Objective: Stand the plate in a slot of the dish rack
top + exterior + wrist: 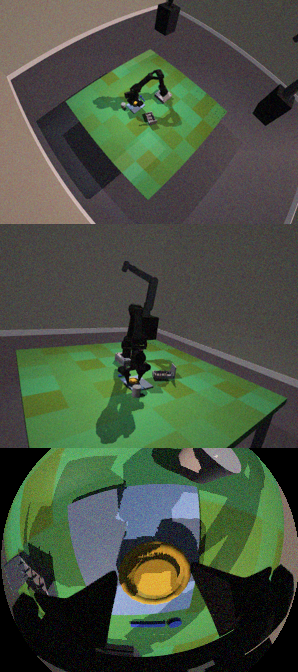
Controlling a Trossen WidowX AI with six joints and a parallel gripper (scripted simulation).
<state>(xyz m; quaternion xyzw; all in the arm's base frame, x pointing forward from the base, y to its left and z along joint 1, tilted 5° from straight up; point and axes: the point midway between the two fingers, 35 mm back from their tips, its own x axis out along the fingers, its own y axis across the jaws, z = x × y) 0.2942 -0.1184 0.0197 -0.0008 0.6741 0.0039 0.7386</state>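
My gripper tip is 20 mm to the right of the light blue mat and 10 mm above it. Round my gripper tip: white cup (110 mm ahead, 50 mm to the right, 20 mm above); dish rack (230 mm to the left, 10 mm above); yellow plate (10 mm above).
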